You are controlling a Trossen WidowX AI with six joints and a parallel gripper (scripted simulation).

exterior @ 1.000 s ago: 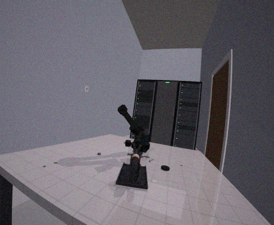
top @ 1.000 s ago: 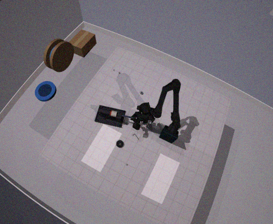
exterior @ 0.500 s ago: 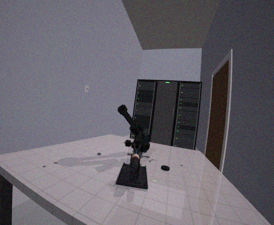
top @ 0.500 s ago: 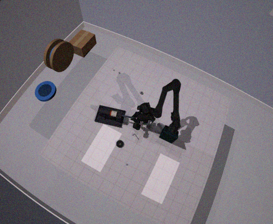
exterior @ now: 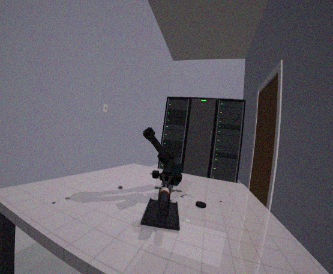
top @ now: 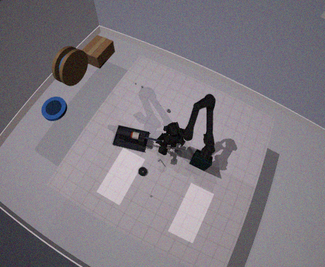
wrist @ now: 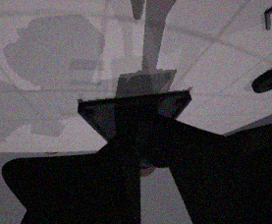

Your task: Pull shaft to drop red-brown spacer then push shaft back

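My gripper tip is now 6 cm short of the grey shaft, 2 cm to the right of it and 2 cm below it. Round my gripper tip: dark fixture plate 18 cm ahead, 5 cm to the left, 1 cm below; then red-brown spacer 16 cm ahead, 4 cm to the left, 2 cm above; then bent key 9 cm behind, 10 cm to the left, 5 cm below.
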